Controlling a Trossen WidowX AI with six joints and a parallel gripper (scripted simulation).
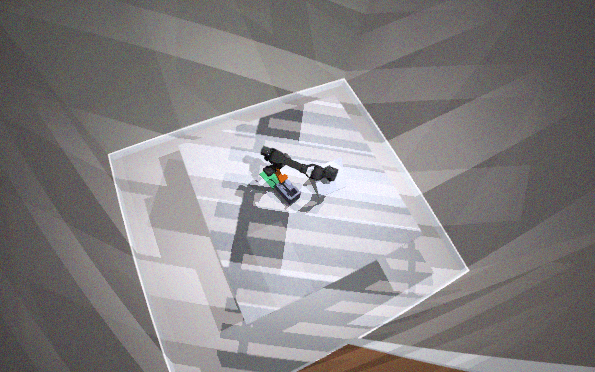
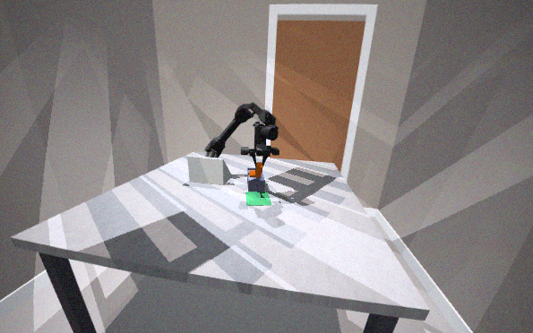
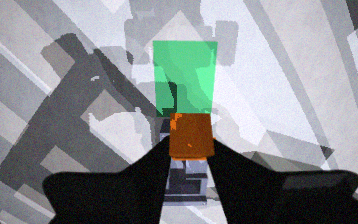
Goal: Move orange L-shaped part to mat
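The green mat is 4 cm to the right of my gripper tip and 17 cm below it. Round my gripper tip: orange L-shaped part 2 cm behind, 3 cm to the left, 3 cm below.
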